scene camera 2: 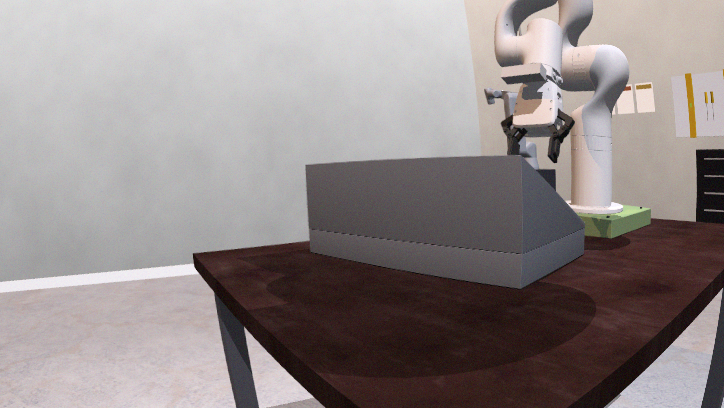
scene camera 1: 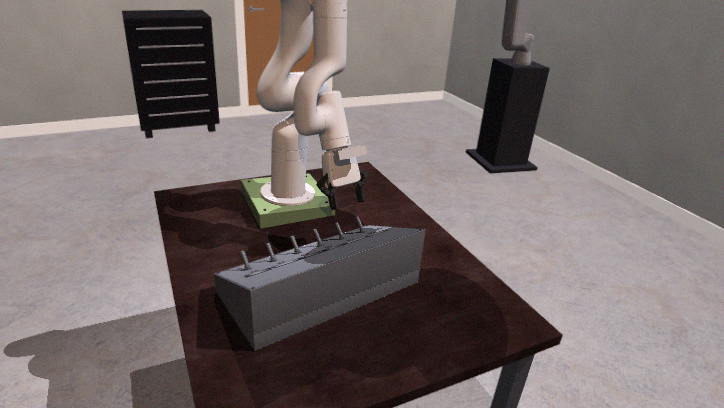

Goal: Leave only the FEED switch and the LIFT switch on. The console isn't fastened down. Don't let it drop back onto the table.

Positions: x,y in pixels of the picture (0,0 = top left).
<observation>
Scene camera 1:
my gripper: 348,205
grey wedge-shaped console: 270,300
</observation>
